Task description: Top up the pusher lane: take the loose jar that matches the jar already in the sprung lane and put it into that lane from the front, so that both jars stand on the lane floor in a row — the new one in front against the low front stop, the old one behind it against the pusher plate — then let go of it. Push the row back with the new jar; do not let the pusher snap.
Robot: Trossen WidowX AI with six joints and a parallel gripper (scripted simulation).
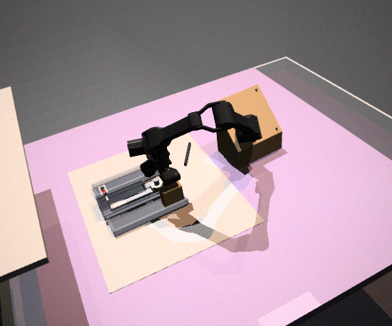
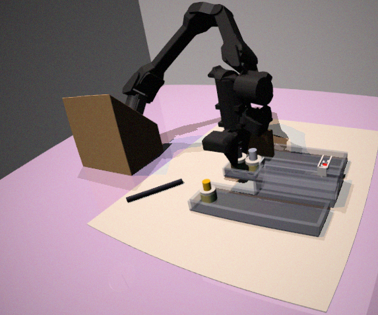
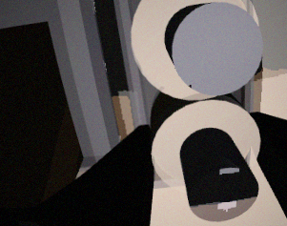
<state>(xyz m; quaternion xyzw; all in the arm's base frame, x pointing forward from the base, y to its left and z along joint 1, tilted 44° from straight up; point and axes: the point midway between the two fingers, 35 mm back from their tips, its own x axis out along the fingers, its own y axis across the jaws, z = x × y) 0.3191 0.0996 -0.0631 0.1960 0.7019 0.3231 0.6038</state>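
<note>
Now: gripper tip 80 mm to the right of the brown block and 10 mm below it. From my gripper tip the other things lie so: sprung lane (140 mm ahead, 10 mm to the right, 10 mm below); black rod (130 mm behind, 160 mm to the right, 20 mm below); red mark (230 mm ahead, 10 mm to the right, 40 mm above).
</note>
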